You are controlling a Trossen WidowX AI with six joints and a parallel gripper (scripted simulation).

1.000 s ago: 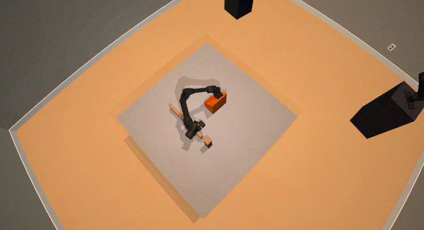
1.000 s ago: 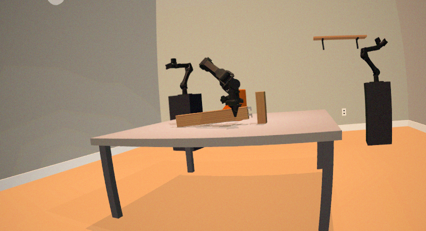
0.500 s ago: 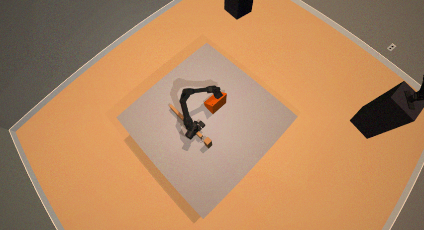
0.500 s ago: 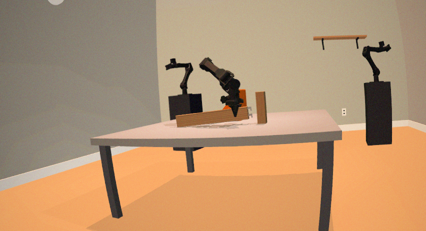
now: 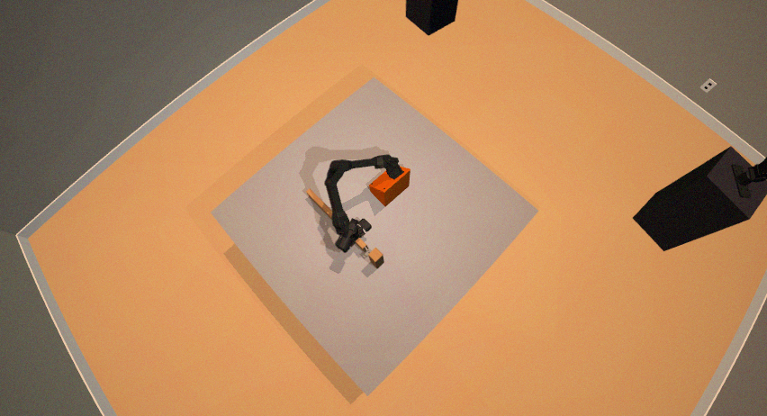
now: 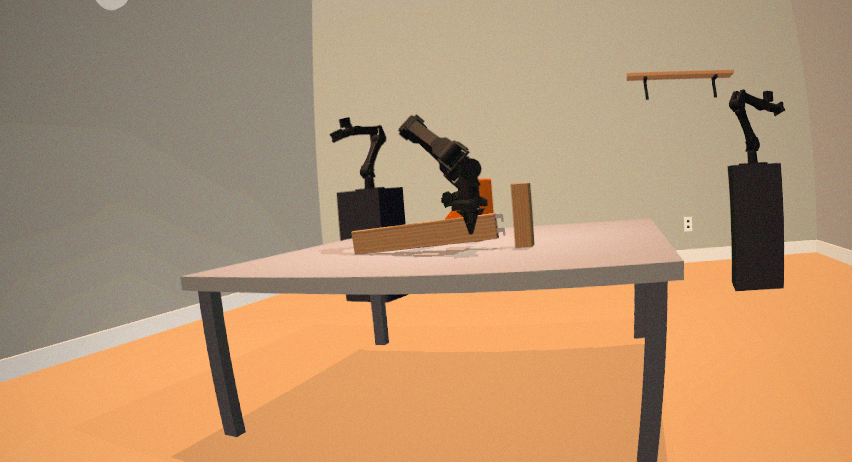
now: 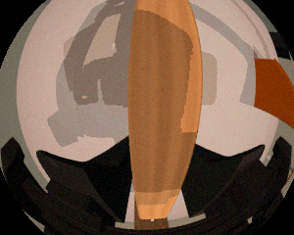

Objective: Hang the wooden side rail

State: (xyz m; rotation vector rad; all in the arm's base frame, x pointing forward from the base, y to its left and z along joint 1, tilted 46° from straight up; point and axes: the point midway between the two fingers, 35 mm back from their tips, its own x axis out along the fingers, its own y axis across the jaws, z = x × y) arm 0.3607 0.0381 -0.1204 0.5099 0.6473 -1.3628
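Now: the headboard post 150 mm to the left of my gripper tip, 40 mm above it and 20 mm behind it.
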